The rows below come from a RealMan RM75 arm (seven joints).
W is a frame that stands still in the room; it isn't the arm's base.
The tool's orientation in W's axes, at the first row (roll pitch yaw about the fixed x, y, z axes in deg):
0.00, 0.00, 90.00
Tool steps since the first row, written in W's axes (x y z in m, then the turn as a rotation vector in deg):
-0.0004, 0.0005, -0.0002, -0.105, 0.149, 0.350
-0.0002, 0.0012, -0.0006, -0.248, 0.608, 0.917
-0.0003, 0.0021, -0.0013, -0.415, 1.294, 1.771
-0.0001, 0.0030, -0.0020, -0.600, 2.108, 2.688
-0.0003, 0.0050, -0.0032, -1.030, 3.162, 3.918
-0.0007, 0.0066, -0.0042, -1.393, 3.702, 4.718
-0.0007, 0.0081, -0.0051, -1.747, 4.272, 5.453
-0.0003, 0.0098, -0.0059, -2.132, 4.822, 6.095
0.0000, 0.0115, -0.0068, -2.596, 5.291, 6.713
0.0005, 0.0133, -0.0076, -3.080, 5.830, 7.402
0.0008, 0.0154, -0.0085, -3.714, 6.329, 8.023
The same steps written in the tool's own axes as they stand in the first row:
0.0005, 0.0004, -0.0002, 0.149, 0.105, 0.350
0.0012, 0.0002, -0.0006, 0.608, 0.248, 0.917
0.0021, 0.0003, -0.0013, 1.294, 0.415, 1.771
0.0030, 0.0001, -0.0020, 2.108, 0.600, 2.688
0.0050, 0.0003, -0.0032, 3.162, 1.030, 3.918
0.0066, 0.0007, -0.0042, 3.702, 1.393, 4.718
0.0081, 0.0007, -0.0051, 4.272, 1.747, 5.453
0.0098, 0.0003, -0.0059, 4.822, 2.132, 6.095
0.0115, 0.0000, -0.0068, 5.291, 2.596, 6.713
0.0133, -0.0005, -0.0076, 5.830, 3.080, 7.402
0.0154, -0.0008, -0.0085, 6.329, 3.714, 8.023

